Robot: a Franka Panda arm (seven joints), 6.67 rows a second.
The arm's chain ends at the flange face. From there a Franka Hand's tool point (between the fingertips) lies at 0.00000 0.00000 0.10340 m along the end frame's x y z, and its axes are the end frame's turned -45 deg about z.
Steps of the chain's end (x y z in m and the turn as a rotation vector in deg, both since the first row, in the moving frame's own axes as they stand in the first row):
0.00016, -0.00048, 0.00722, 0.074, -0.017, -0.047
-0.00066, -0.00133, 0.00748, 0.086, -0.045, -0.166
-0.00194, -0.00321, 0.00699, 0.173, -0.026, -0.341
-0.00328, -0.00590, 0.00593, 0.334, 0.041, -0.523
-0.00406, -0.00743, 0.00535, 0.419, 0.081, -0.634
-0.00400, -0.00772, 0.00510, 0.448, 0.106, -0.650
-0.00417, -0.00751, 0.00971, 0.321, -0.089, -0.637
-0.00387, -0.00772, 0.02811, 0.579, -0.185, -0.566
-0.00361, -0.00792, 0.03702, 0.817, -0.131, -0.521
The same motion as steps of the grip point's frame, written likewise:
0.00053, -0.00034, 0.00722, 0.064, 0.040, -0.047
0.00053, -0.00157, 0.00748, 0.093, 0.029, -0.166
0.00108, -0.00390, 0.00699, 0.141, 0.104, -0.341
0.00233, -0.00687, 0.00593, 0.207, 0.265, -0.523
0.00302, -0.00856, 0.00535, 0.239, 0.354, -0.634
0.00333, -0.00873, 0.00510, 0.242, 0.392, -0.650
0.00265, -0.00878, 0.00971, 0.290, 0.164, -0.637
0.00322, -0.00917, 0.02810, 0.540, 0.279, -0.566
0.00392, -0.00937, 0.03701, 0.670, 0.485, -0.521

